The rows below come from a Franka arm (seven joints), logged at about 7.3 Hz.
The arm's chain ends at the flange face. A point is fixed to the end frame.
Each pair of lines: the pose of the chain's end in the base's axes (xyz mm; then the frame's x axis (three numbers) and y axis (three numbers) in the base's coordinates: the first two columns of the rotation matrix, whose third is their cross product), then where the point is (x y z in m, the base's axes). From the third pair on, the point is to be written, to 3 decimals.
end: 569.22 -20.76 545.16 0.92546 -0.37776 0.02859 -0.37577 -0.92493 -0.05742
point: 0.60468 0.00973 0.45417
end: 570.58 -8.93 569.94 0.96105 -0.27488 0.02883 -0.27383 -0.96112 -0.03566
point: 0.60201 0.02329 0.47807
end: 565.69 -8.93 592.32 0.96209 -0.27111 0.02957 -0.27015 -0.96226 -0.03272
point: 0.597 0.023 0.500
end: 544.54 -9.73 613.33 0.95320 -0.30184 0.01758 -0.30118 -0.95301 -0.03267
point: 0.576 0.022 0.521
